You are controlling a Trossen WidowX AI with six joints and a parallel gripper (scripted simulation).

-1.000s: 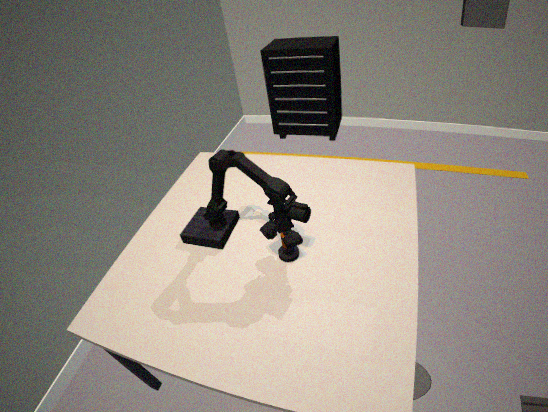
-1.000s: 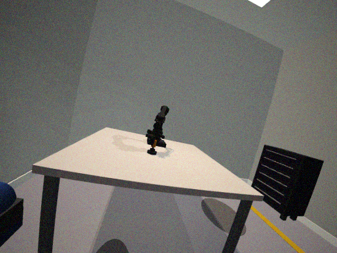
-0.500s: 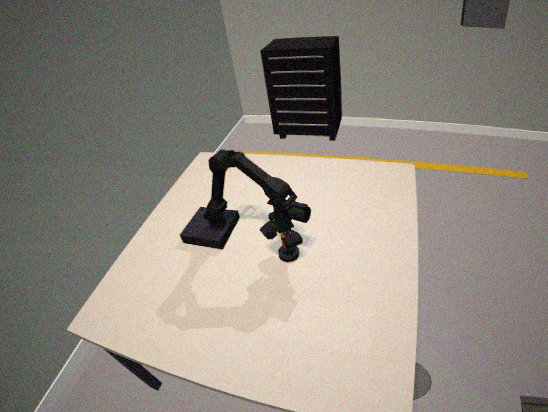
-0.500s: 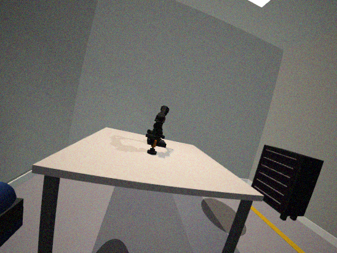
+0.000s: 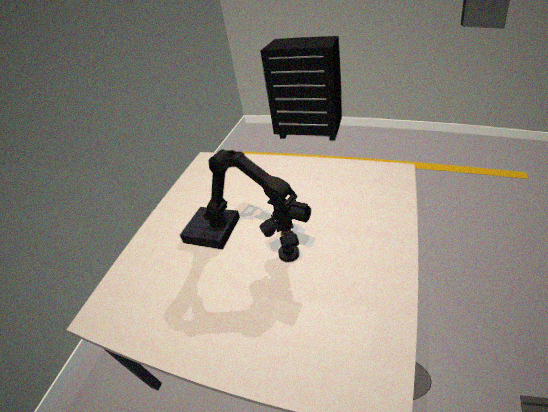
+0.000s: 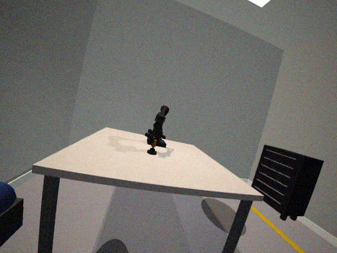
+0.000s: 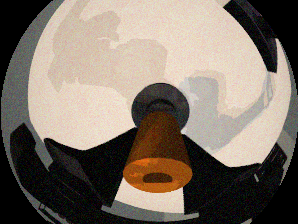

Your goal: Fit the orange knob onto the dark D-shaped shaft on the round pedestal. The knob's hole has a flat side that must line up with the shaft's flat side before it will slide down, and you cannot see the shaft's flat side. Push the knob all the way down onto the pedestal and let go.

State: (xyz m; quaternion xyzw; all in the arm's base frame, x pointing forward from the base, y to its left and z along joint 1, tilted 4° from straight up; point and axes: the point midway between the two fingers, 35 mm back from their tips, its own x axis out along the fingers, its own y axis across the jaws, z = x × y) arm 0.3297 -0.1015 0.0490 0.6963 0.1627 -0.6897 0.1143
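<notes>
Now: the orange knob 2 cm above my gripper tip. The rest, counted from my gripper tip: round pedestal (4 cm below).
</notes>
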